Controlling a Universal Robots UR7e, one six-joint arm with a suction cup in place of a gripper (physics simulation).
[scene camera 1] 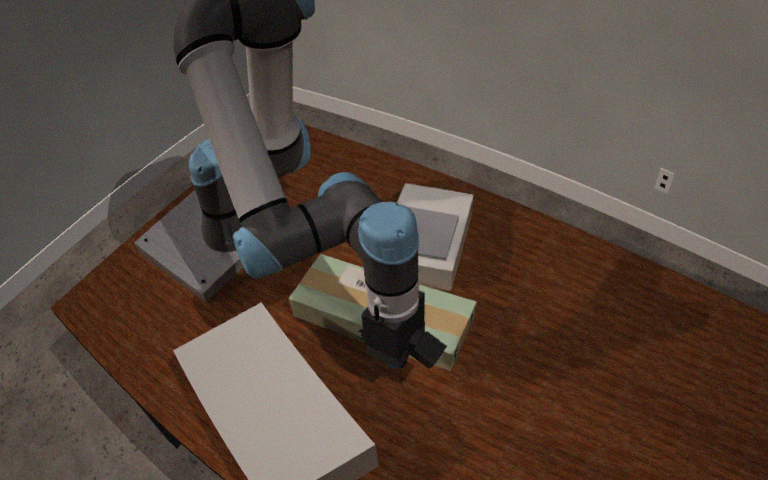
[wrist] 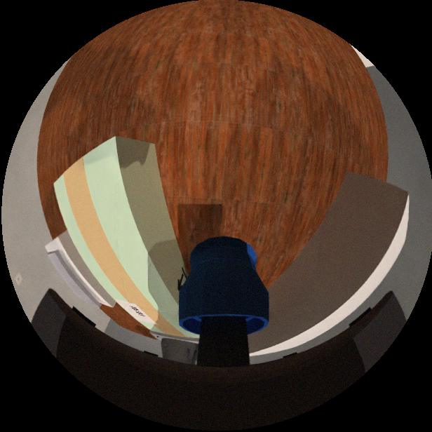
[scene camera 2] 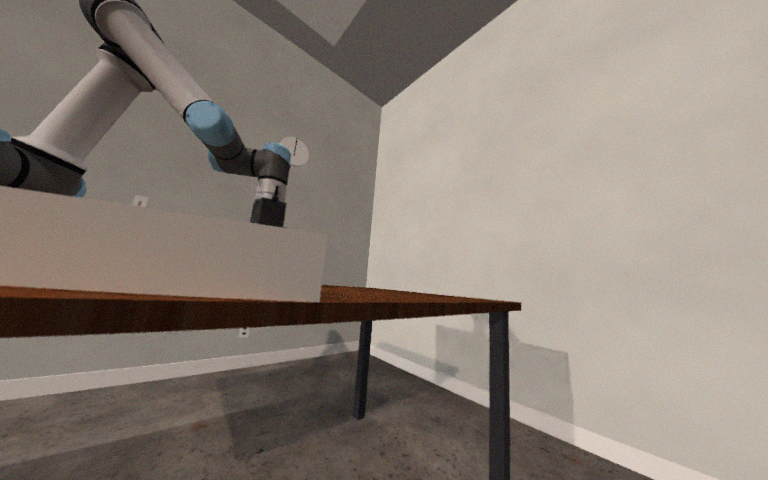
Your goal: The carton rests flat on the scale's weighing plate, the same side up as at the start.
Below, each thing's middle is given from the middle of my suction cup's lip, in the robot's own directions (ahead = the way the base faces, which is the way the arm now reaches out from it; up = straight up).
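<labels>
From my suction cup, the pale green carton (scene camera 1: 332, 294) is 10 cm behind, 11 cm to the left and 6 cm below. The white scale (scene camera 1: 443, 216) sits 34 cm to the left of my suction cup, 13 cm behind it and 5 cm below it, while the large white box (scene camera 2: 61, 242) is 19 cm to the right of my suction cup, 14 cm behind it and 4 cm below it.
</labels>
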